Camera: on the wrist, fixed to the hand. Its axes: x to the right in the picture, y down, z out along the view.
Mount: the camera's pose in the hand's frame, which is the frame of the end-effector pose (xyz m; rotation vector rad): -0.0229 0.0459 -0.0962 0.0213 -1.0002 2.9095
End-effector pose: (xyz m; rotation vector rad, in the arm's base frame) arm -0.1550 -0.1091 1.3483 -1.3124 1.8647 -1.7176
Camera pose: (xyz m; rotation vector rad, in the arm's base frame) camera -0.2316 -0.0358 1.3229 0.8723 0.8652 0.5598
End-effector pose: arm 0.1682 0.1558 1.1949 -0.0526 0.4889 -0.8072
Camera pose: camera 0.1438 0.2172 1.1082 0.2486 -0.6373 2.0448
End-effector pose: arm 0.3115 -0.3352 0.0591 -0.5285 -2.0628 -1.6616
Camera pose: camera 0.3649 -0.4203 0.1013 -2.3605 0.2118 0.6638
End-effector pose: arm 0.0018 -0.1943 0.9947 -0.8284 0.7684 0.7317
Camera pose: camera -0.0754 -0.2592 0.9534 -1.2439 -0.3466 -2.4692
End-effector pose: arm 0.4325 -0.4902 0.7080 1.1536 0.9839 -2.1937
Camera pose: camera 0.5243 -0.4433 0.6726 0.1970 -0.9758 0.1195
